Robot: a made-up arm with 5 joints. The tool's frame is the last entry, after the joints.
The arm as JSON. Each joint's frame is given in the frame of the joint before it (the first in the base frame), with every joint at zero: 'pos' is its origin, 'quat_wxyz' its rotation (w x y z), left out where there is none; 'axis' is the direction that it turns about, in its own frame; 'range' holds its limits. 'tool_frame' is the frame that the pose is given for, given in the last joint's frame.
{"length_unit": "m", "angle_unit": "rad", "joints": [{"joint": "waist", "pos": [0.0, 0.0, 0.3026], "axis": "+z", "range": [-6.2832, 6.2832]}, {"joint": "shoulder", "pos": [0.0, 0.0, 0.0], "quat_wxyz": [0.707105, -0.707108, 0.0, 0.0], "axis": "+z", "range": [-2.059, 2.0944]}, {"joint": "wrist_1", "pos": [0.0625, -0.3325, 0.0], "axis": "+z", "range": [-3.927, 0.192]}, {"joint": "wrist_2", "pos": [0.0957, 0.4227, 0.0], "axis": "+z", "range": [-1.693, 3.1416]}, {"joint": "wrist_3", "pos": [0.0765, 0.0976, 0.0], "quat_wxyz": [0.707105, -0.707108, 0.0, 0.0], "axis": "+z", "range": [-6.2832, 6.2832]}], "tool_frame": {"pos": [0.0, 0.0, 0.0]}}
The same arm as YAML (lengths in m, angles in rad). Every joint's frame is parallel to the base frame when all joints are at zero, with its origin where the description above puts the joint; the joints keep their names.
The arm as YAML. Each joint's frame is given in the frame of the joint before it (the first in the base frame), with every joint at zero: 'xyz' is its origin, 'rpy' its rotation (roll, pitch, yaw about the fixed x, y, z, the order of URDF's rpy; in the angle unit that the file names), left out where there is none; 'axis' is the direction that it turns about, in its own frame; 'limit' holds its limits. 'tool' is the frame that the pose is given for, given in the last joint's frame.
units:
  length: m
  angle: rad
joints:
  - name: waist
    type: revolute
    origin:
      xyz: [0.0, 0.0, 0.3026]
    axis: [0.0, 0.0, 1.0]
    limit:
      lower: -6.2832
      upper: 6.2832
  - name: shoulder
    type: revolute
    origin:
      xyz: [0.0, 0.0, 0.0]
    axis: [0.0, 1.0, 0.0]
    limit:
      lower: -2.059
      upper: 2.0944
  - name: wrist_1
    type: revolute
    origin:
      xyz: [0.0625, 0.0, 0.3325]
    axis: [0.0, 1.0, 0.0]
    limit:
      lower: -3.927
      upper: 0.192
  - name: wrist_2
    type: revolute
    origin:
      xyz: [0.0957, 0.0, -0.4227]
    axis: [0.0, 1.0, 0.0]
    limit:
      lower: -1.693
      upper: 3.1416
  - name: wrist_3
    type: revolute
    origin:
      xyz: [0.0765, 0.0, -0.0976]
    axis: [0.0, 0.0, -1.0]
    limit:
      lower: -6.2832
      upper: 6.2832
tool:
  origin:
    xyz: [0.0, 0.0, 0.0]
    rpy: [3.1416, 0.0, 0.0]

